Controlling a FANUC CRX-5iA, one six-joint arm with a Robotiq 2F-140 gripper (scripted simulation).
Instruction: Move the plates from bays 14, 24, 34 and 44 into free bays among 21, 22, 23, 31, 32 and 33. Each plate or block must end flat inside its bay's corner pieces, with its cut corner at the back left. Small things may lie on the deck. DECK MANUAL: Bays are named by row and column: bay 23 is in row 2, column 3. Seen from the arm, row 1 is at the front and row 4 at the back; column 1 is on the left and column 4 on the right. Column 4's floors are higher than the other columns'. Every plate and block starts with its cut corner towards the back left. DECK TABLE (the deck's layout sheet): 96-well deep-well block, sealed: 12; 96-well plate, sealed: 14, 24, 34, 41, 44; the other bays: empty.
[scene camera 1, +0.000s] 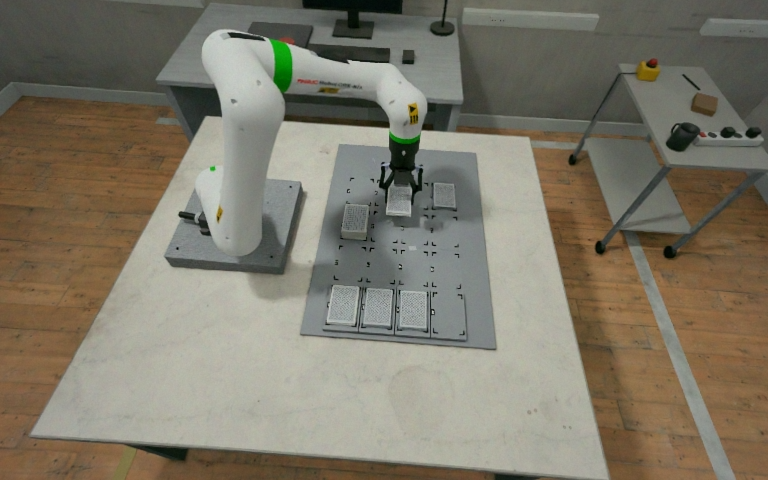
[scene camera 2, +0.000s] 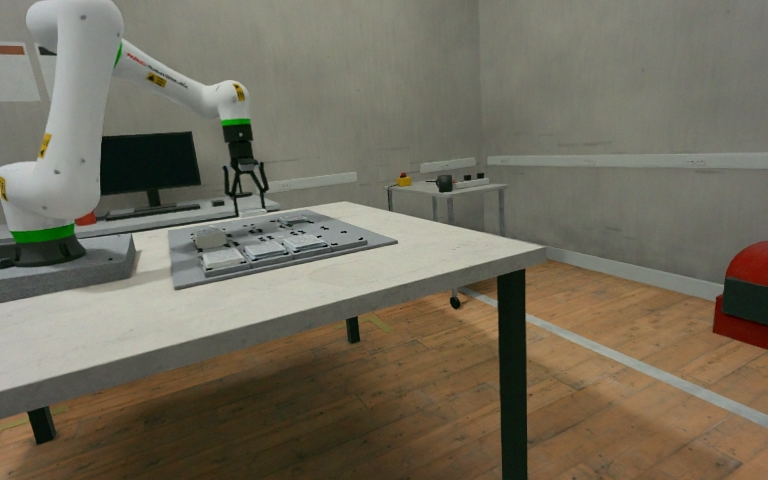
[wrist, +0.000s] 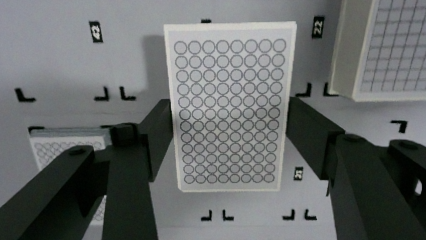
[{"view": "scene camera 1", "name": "my gripper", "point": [399, 201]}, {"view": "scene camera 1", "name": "sealed deep-well block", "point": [355, 221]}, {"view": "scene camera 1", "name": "bay 44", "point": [449, 320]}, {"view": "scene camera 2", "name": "my gripper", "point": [250, 213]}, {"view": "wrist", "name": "my gripper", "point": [228, 114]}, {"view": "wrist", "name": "plate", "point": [45, 143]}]
